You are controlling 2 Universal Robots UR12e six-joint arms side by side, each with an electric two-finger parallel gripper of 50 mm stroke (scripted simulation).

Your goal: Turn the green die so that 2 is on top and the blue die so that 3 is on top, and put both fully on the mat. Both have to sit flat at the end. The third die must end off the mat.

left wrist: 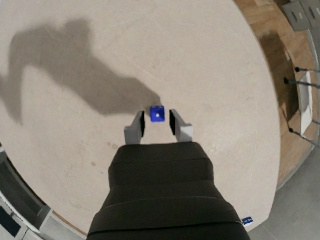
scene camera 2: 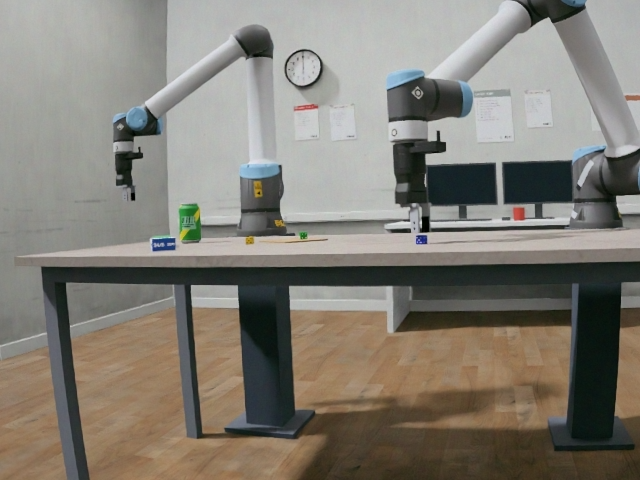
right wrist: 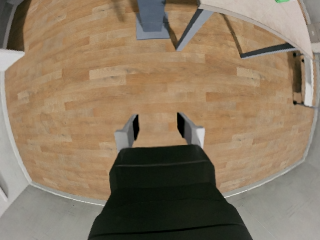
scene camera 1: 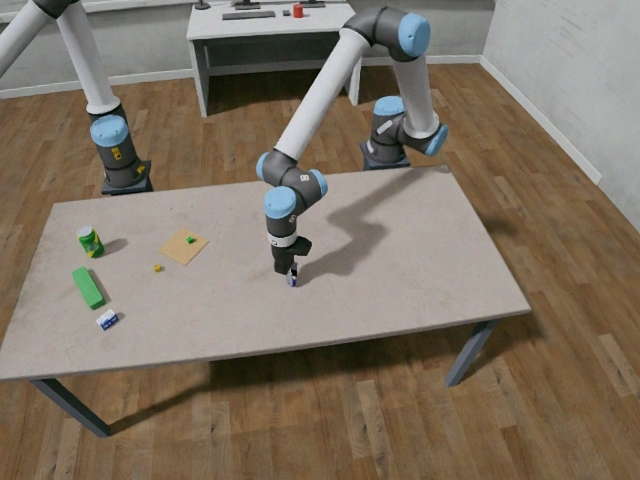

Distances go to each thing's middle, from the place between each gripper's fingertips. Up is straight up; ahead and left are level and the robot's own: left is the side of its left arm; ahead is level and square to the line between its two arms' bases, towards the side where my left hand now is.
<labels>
I see my left gripper [scene camera 2: 421, 232] 23 cm past the tan mat [scene camera 1: 177, 248], 39 cm to the left of it and 4 cm above it.
Right now my right hand is 900 mm to the right of the tan mat, 480 mm short of it and 170 mm above it.
</labels>
